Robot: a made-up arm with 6 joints. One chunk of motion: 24 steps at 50 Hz.
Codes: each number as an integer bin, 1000 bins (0 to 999) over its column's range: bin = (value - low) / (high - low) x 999, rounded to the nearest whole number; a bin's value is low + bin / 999 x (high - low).
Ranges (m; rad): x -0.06..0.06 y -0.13..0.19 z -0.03..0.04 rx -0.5..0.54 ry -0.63..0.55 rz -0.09..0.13
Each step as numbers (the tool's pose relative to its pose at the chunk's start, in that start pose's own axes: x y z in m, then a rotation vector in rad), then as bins.
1 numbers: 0.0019 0.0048 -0.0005 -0.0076 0.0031 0.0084
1 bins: 515 421 421 473 536 447
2 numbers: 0.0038 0.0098 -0.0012 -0.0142 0.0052 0.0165
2 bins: 531 436 411 467 538 484
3 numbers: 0.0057 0.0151 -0.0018 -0.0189 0.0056 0.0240
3 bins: 547 453 402 462 538 518
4 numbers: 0.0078 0.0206 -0.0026 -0.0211 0.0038 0.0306
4 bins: 564 470 391 460 537 548
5 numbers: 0.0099 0.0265 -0.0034 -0.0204 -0.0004 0.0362
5 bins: 582 489 380 461 533 573
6 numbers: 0.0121 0.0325 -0.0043 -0.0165 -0.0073 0.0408
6 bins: 600 507 367 464 527 594
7 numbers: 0.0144 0.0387 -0.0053 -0.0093 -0.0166 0.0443
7 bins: 619 527 353 471 519 610
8 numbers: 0.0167 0.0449 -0.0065 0.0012 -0.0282 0.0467
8 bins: 639 546 335 481 509 621
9 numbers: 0.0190 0.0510 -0.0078 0.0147 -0.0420 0.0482
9 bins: 658 565 317 494 498 628
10 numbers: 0.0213 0.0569 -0.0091 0.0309 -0.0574 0.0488
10 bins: 677 583 298 510 485 630
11 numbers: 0.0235 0.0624 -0.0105 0.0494 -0.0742 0.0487
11 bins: 695 601 278 528 471 630
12 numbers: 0.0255 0.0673 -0.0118 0.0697 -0.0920 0.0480
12 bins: 712 616 260 547 455 627
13 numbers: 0.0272 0.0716 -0.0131 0.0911 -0.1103 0.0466
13 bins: 726 629 241 568 440 620
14 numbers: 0.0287 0.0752 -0.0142 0.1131 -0.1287 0.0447
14 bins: 738 641 225 589 424 612
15 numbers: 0.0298 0.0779 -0.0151 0.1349 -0.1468 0.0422
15 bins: 748 649 213 610 409 600
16 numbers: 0.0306 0.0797 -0.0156 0.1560 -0.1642 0.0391
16 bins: 754 655 206 630 394 586
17 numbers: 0.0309 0.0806 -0.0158 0.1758 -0.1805 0.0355
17 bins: 757 657 203 649 381 570
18 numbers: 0.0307 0.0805 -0.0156 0.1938 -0.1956 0.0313
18 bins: 755 657 206 666 368 551
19 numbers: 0.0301 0.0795 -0.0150 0.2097 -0.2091 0.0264
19 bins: 750 654 214 682 356 529
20 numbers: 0.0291 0.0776 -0.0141 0.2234 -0.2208 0.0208
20 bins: 742 648 227 695 346 503
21 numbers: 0.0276 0.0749 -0.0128 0.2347 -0.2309 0.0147
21 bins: 729 640 245 706 338 475
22 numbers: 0.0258 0.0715 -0.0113 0.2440 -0.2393 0.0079
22 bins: 714 629 267 715 331 445
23 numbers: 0.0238 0.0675 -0.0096 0.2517 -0.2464 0.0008
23 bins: 698 617 291 722 325 412
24 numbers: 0.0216 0.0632 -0.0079 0.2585 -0.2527 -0.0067
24 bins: 679 603 315 729 319 378
